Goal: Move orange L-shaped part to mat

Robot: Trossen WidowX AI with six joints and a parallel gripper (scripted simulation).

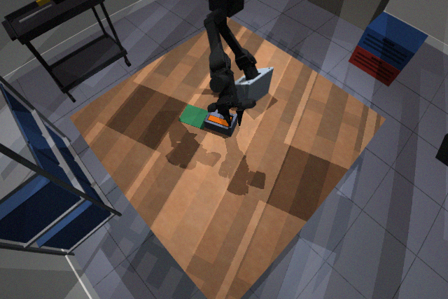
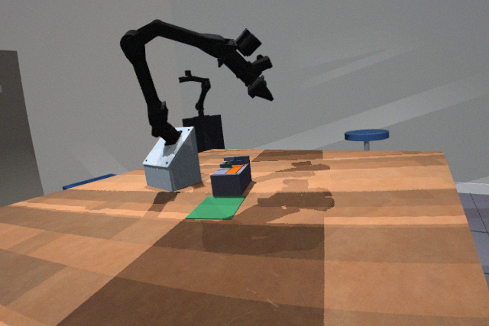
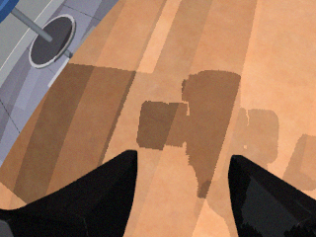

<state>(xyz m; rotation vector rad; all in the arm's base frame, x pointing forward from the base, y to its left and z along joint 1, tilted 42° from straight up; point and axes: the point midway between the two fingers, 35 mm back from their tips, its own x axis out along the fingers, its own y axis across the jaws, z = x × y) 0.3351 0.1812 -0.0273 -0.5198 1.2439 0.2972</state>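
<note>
Now: the orange L-shaped part 230 mm below my gripper tip, 160 mm to the right of it and 90 mm behind it. Also, from my gripper tip: green mat (310 mm to the right, 290 mm below, 30 mm behind).
</note>
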